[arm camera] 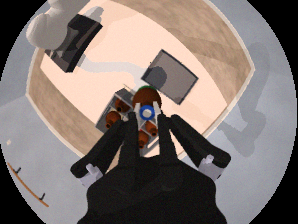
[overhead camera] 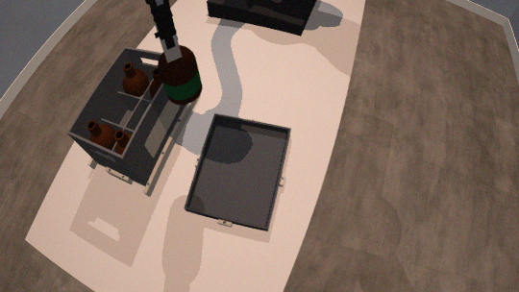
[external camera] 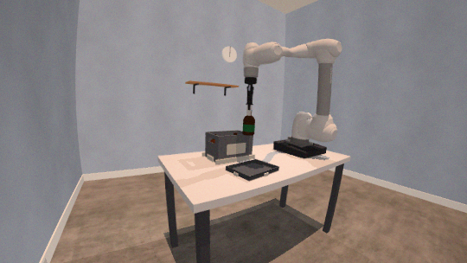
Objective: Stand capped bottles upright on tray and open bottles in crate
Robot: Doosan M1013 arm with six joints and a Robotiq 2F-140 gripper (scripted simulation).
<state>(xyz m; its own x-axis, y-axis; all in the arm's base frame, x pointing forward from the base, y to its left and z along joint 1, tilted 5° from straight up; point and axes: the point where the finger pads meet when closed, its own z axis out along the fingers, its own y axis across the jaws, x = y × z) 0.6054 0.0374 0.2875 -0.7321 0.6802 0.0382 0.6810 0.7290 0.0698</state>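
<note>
Right now my hand is 7 cm above the bottle. Round my hand: dark tray 32 cm below, 13 cm to the left, 5 cm ahead; then dark grey crate 25 cm below, 15 cm to the right, 5 cm ahead.
</note>
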